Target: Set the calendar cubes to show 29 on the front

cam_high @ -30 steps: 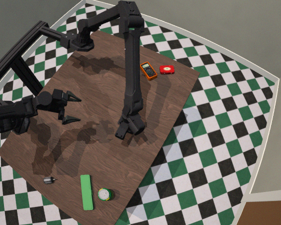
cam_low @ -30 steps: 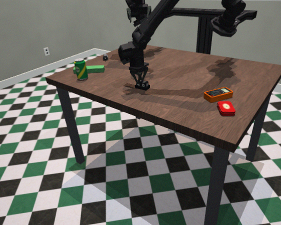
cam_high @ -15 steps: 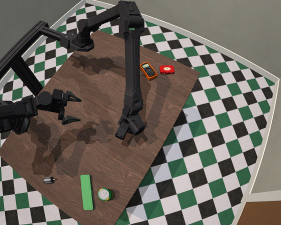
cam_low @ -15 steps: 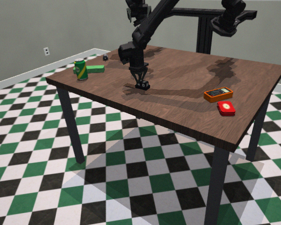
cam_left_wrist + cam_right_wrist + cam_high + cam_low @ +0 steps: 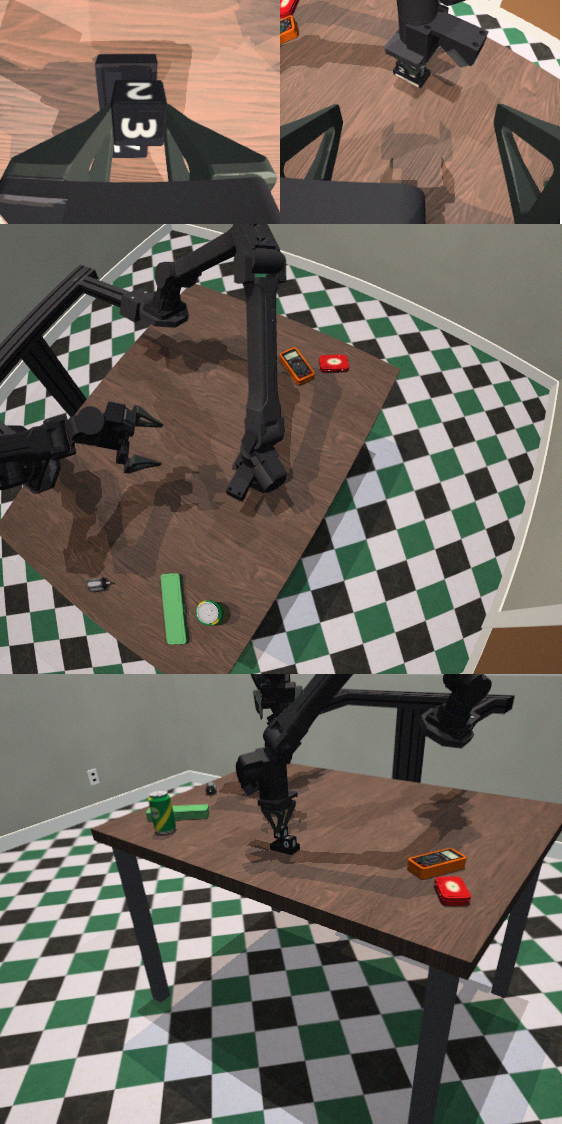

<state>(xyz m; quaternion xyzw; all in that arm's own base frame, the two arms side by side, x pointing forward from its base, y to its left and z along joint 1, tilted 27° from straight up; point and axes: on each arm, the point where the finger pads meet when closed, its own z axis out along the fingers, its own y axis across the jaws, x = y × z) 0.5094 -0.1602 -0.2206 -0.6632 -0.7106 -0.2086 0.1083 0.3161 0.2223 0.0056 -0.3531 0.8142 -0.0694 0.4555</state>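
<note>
My left hand is 10 mm short of the black calendar tray, 20 mm to the right of it and 50 mm above it. The rest, counted from my left hand: green case: 440 mm to the right, 40 mm below; black cube: 10 mm below; red box: 10 mm ahead, 470 mm to the left, 40 mm below.
</note>
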